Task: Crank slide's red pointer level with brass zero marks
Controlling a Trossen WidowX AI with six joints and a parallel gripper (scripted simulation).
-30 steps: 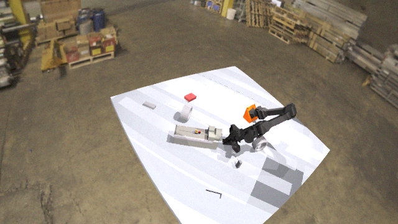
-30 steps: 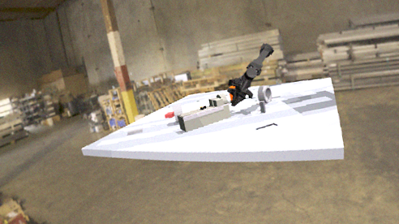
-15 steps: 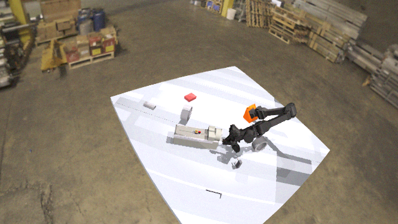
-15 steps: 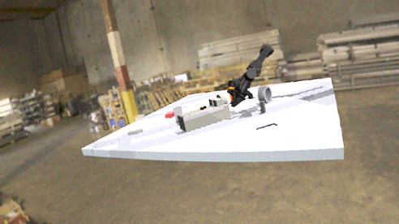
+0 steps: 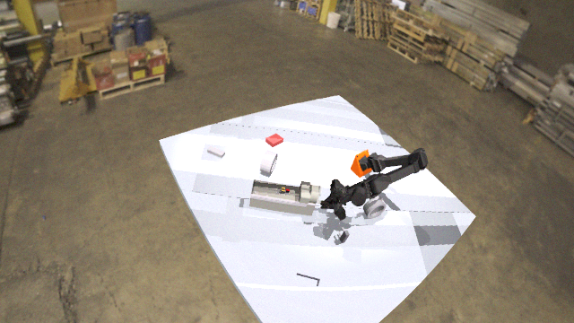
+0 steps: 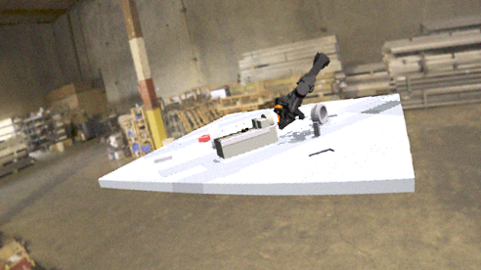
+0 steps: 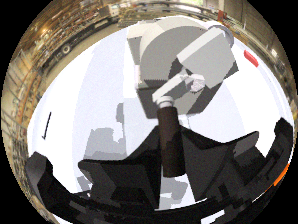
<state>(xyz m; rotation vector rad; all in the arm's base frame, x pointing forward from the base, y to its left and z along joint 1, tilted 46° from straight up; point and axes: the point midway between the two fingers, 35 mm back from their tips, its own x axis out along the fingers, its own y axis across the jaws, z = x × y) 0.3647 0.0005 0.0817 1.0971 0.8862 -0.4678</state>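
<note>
Right now my gripper tip is 3 cm below the dark crank handle, 1 cm to the right of it and 1 cm past it. Also, from my gripper tip: hex key 26 cm ahead, 22 cm to the left, 4 cm below; red pointer 12 cm to the right, 8 cm ahead, 4 cm above; small clip 16 cm to the left, 3 cm ahead, 1 cm below.
</note>
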